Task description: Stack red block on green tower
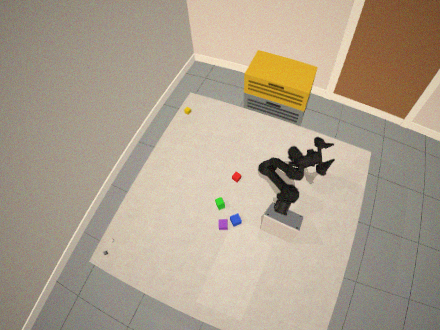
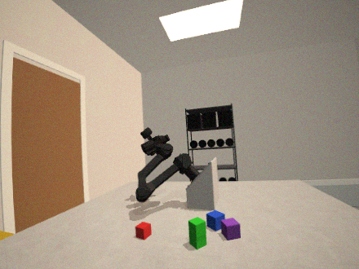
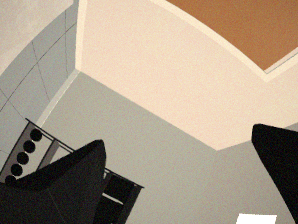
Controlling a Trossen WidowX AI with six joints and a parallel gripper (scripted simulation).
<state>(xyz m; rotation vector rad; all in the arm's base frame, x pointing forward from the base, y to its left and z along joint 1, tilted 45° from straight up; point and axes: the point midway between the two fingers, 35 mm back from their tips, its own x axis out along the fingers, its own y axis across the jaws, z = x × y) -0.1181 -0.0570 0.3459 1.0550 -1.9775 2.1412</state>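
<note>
Now: the red block 46 cm ahead of my gripper tip, 30 cm below it and 14 cm to the left of it. Also, from my gripper tip: small yellow block (93 cm ahead, 31 cm below, 22 cm to the right); then purple block (43 cm to the left, 43 cm ahead, 30 cm below); then blue block (39 cm to the left, 38 cm ahead, 30 cm below).
</note>
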